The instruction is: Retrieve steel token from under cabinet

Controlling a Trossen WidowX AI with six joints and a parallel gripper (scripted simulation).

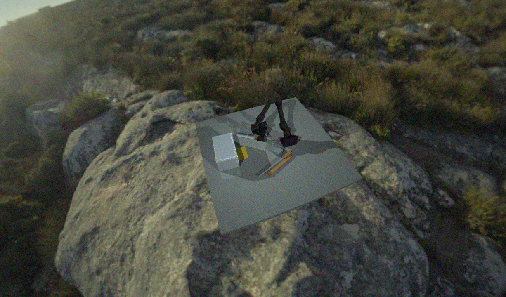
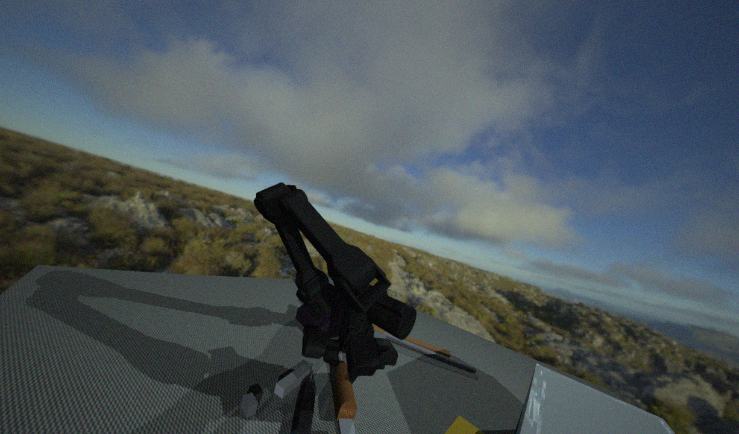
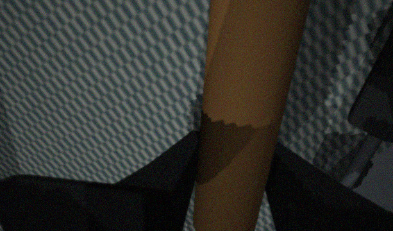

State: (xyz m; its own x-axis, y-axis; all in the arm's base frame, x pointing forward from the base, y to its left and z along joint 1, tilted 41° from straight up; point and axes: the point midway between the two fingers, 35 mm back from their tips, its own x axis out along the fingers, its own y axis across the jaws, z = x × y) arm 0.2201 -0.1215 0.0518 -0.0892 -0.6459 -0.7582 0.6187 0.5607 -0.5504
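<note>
My gripper tip is now 70 mm to the left of the grey bar and 60 mm past it. Also, from my gripper tip: grey block: 210 mm to the left, 70 mm behind, 10 mm above; small grey cube: 160 mm to the right, 50 mm behind; wooden stick: 350 mm to the left, 20 mm behind.
</note>
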